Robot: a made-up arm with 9 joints. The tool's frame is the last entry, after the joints. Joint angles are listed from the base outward. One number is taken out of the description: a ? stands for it. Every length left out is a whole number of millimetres.
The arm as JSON. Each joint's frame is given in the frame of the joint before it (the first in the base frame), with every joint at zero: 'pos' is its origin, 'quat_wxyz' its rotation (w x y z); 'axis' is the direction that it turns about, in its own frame. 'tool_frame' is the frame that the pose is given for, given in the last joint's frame.
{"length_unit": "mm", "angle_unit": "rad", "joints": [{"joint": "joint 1", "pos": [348.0, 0.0, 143.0], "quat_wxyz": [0.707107, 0.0, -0.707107, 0.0], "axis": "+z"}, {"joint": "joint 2", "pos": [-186.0, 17.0, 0.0], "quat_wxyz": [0.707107, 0.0, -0.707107, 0.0], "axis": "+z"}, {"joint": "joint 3", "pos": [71.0, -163.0, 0.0], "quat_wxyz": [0.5, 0.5, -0.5, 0.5], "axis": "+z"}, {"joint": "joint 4", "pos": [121.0, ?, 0.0], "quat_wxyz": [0.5, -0.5, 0.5, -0.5], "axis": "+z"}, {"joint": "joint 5", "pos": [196.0, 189.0, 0.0], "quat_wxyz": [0.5, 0.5, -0.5, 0.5], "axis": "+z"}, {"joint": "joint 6", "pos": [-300.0, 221.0, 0.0], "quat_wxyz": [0.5, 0.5, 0.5, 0.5], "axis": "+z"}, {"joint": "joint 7", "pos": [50.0, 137.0, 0.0], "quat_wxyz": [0.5, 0.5, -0.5, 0.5], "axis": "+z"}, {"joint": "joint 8", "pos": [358.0, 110.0, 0.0], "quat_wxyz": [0.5, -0.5, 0.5, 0.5], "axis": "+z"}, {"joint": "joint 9", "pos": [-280.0, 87.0, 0.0], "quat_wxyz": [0.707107, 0.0, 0.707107, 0.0], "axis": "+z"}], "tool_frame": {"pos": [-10.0, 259.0, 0.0], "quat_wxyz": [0.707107, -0.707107, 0.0, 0.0]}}
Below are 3 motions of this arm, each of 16 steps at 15 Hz.
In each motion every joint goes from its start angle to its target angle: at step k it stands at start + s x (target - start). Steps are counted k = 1, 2, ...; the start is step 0. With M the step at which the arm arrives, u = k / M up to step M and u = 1 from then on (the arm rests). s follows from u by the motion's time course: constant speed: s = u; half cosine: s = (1 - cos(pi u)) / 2; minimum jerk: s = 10 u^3 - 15 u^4 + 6 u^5.
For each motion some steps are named. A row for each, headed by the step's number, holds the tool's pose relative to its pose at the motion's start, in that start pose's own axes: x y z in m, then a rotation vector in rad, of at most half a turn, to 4 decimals.
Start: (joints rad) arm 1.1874 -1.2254 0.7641 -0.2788 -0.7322 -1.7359 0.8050 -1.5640 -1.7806
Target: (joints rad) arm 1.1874 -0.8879 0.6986 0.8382 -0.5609 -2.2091 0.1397 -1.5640 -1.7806
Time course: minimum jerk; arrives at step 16
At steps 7, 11, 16:
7: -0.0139 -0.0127 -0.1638 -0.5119 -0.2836 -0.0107
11: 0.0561 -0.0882 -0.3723 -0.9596 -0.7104 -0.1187
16: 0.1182 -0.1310 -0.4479 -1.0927 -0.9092 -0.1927

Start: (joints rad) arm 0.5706 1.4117 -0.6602 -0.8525 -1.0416 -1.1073 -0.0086 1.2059 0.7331
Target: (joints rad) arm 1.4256 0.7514 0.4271 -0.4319 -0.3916 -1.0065 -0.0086 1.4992 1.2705
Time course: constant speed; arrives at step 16
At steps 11, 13, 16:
11: -0.1470 -0.4699 0.3342 -0.9437 0.5493 1.2707
13: -0.0767 -0.5602 0.4385 -0.9979 0.6174 1.5926
16: 0.1015 -0.6589 0.5749 -0.9820 0.6948 2.1038

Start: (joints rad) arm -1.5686 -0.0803 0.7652 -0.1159 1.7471 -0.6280 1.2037 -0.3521 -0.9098
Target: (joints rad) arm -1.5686 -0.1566 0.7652 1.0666 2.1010 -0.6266 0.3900 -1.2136 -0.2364
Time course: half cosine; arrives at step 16
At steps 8, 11, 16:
8: -0.0574 0.1678 0.1061 0.1699 -0.7193 -0.1449
11: -0.0272 0.2670 0.1272 0.0785 -1.0511 -0.1929
16: 0.0290 0.3279 0.1473 -0.0532 -1.2399 -0.1831

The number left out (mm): 364.0
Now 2 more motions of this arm.
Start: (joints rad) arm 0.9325 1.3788 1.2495 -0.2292 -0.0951 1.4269 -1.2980 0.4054 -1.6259
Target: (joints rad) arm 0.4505 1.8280 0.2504 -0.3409 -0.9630 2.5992 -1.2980 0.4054 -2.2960
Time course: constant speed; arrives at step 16
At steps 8, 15, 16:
8: 0.2814 -0.2112 -0.2681 -0.6381 -0.2330 -1.0555
15: 0.1915 -0.3739 -0.2195 -0.8471 -1.0164 -1.6565
16: 0.1648 -0.3749 -0.2229 -0.8654 -1.1603 -1.6810

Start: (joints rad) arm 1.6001 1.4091 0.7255 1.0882 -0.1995 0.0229 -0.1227 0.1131 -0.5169
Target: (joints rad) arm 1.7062 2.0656 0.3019 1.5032 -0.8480 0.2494 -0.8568 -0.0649 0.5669
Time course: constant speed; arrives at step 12
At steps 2, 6, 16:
2: 0.0719 -0.0453 -0.0065 0.0387 -0.2176 -0.2010
6: 0.2033 -0.1624 -0.0547 -0.0039 -0.6436 -0.6273
16: 0.3776 -0.3980 -0.2123 -0.3949 -1.1452 -1.2409

